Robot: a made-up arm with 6 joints.
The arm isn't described. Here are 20 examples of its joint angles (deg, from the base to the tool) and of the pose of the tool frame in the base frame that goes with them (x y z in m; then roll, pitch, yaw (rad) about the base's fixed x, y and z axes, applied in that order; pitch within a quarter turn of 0, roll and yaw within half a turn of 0).
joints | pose
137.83 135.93 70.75 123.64 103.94 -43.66 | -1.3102 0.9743 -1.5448 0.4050 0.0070 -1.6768
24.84 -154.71 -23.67 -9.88 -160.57 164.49 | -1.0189 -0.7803 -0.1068 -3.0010 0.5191 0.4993
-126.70 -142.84 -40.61 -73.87 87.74 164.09 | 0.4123 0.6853 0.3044 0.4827 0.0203 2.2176
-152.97 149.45 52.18 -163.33 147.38 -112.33 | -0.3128 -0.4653 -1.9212 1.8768 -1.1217 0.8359
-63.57 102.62 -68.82 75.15 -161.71 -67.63 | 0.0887 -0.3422 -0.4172 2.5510 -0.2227 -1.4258
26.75 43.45 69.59 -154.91 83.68 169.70 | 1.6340 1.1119 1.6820 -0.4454 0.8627 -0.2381
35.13 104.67 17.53 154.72 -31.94 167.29 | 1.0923 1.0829 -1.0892 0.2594 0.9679 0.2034
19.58 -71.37 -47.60 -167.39 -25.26 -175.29 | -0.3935 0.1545 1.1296 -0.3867 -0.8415 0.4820
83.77 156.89 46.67 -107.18 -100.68 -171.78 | -0.0918 -0.0674 -1.8621 0.1940 -0.0736 2.6888
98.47 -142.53 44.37 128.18 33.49 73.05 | 0.1017 -1.8758 -1.1349 -0.3417 -0.2407 -1.8860
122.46 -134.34 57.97 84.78 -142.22 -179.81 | 1.0783 -1.6470 -1.1569 -1.5122 -0.2249 1.4611
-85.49 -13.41 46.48 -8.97 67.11 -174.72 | -0.2604 -0.2700 2.5607 -0.2209 -0.9157 1.8875
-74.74 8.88 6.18 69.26 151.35 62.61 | 0.2414 -1.2675 1.9021 -2.9624 -0.2125 1.3606
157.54 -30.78 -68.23 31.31 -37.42 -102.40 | -0.1123 0.3093 0.9799 0.6056 1.1086 1.9627
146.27 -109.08 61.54 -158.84 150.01 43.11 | 1.7998 -1.5205 0.1362 2.7744 -0.3244 2.3614
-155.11 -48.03 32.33 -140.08 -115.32 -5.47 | 0.7033 0.0859 2.2587 0.2086 0.3105 -0.2206
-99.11 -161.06 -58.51 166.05 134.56 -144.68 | 0.3908 0.6946 0.0238 -0.6785 0.5641 -1.5251
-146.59 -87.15 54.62 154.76 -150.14 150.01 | 2.0566 1.0485 0.9458 -0.3037 1.0983 -3.0438
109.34 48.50 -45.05 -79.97 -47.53 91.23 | -0.1831 0.6713 0.1936 1.6312 0.7288 -2.5741
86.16 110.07 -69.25 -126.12 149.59 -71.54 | -0.1512 0.2505 0.0565 -0.8786 -0.3137 1.0594
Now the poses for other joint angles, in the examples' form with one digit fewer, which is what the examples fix.
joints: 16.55 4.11 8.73 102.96 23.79 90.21
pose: 1.069 0.384 2.061 2.899 0.016 0.693
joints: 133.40 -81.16 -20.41 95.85 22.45 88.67
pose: 0.734 -0.819 1.593 2.502 -0.907 2.992
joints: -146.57 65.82 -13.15 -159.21 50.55 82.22
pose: -0.997 -0.976 -0.177 -1.330 0.866 1.020
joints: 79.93 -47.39 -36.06 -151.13 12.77 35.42
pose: -0.237 0.089 1.329 2.030 -0.002 1.288
